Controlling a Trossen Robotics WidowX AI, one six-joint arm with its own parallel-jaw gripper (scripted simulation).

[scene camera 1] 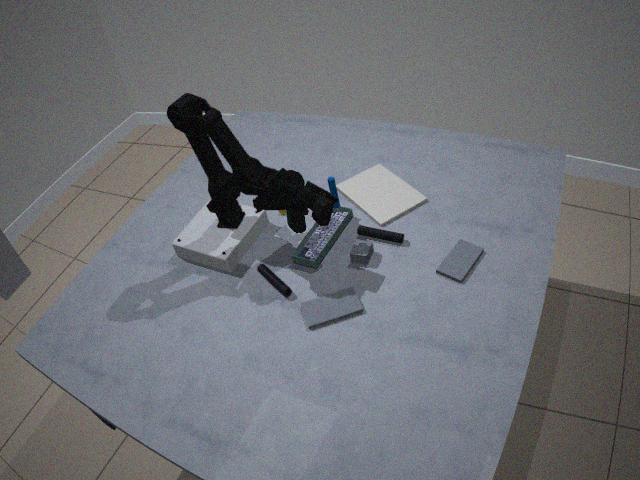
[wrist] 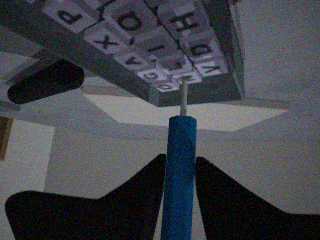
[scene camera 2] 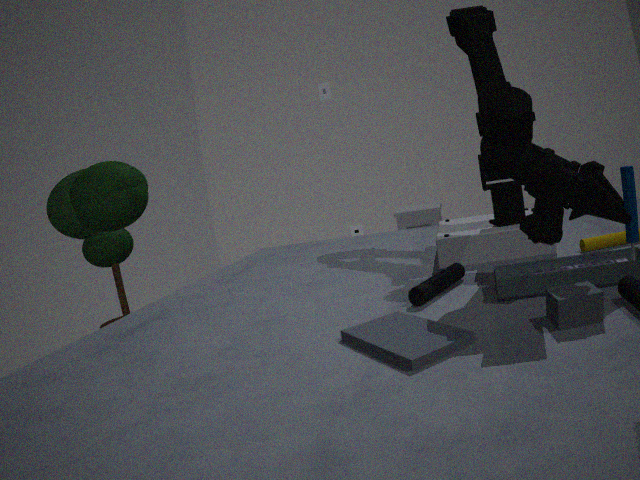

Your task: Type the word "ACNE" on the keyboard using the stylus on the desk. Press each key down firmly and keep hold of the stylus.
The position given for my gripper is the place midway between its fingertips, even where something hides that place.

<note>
In view: my gripper [scene camera 1: 335,198], a white slab [scene camera 1: 383,196], a black cylinder [scene camera 2: 419,295] and a black cylinder [wrist: 62,76].
The white slab also shows in the wrist view [wrist: 228,116]. My gripper shows as well in the wrist view [wrist: 180,161]. Scene camera 2 does not show the white slab: it is out of frame.
</note>
